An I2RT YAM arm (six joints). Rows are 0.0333 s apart.
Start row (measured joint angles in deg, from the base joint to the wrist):
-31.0 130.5 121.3 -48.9 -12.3 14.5
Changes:
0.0 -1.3 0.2 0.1 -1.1 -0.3
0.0 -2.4 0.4 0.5 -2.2 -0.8
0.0 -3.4 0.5 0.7 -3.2 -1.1
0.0 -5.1 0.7 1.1 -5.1 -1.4
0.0 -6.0 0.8 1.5 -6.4 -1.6
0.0 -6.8 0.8 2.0 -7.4 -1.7
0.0 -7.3 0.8 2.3 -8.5 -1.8
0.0 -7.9 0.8 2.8 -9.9 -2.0
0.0 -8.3 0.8 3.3 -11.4 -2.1
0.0 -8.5 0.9 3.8 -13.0 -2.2
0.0 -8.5 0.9 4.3 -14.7 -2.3
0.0 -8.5 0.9 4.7 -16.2 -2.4
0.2 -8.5 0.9 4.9 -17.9 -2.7
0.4 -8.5 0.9 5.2 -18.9 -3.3
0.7 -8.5 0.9 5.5 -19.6 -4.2
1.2 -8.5 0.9 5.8 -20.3 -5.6
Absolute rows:
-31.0 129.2 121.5 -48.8 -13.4 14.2
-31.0 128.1 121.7 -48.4 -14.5 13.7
-31.0 127.1 121.8 -48.2 -15.5 13.4
-31.0 125.4 122.0 -47.8 -17.4 13.1
-31.0 124.5 122.1 -47.4 -18.7 12.9
-31.0 123.7 122.1 -46.9 -19.7 12.8
-31.0 123.2 122.1 -46.6 -20.8 12.7
-31.0 122.6 122.1 -46.1 -22.2 12.5
-31.0 122.2 122.1 -45.6 -23.7 12.4
-31.0 122.0 122.2 -45.1 -25.3 12.3
-31.0 122.0 122.2 -44.6 -27.0 12.2
-31.0 122.0 122.2 -44.2 -28.5 12.1
-30.8 122.0 122.2 -44.0 -30.2 11.8
-30.6 122.0 122.2 -43.7 -31.2 11.2
-30.3 122.0 122.2 -43.4 -31.9 10.3
-29.8 122.0 122.2 -43.1 -32.6 8.9

